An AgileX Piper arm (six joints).
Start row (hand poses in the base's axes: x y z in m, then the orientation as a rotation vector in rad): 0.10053 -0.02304 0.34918 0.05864 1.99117 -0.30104
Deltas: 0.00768 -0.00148 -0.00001 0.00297 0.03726 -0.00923; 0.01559 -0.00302 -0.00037 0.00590 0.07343 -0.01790; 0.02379 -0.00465 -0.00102 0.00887 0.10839 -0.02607; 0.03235 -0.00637 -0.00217 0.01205 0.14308 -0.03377; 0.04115 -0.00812 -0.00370 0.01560 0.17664 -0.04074; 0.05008 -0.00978 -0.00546 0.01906 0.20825 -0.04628; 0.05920 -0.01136 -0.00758 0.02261 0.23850 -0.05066; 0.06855 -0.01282 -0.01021 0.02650 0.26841 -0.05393; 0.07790 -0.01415 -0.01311 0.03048 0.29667 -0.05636; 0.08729 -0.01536 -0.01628 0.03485 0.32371 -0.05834
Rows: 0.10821 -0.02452 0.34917 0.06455 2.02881 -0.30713; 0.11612 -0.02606 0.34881 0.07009 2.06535 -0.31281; 0.12432 -0.02769 0.34816 0.07537 2.10068 -0.31803; 0.13288 -0.02941 0.34701 0.08041 2.13575 -0.32269; 0.14168 -0.03116 0.34548 0.08515 2.16975 -0.32639; 0.15061 -0.03282 0.34372 0.08867 2.20178 -0.32905; 0.15973 -0.03440 0.34160 0.09126 2.23246 -0.33071; 0.16908 -0.03586 0.33897 0.09299 2.26283 -0.33120; 0.17843 -0.03719 0.33607 0.09414 2.29158 -0.33085; 0.18782 -0.03840 0.33290 0.09525 2.31917 -0.32964
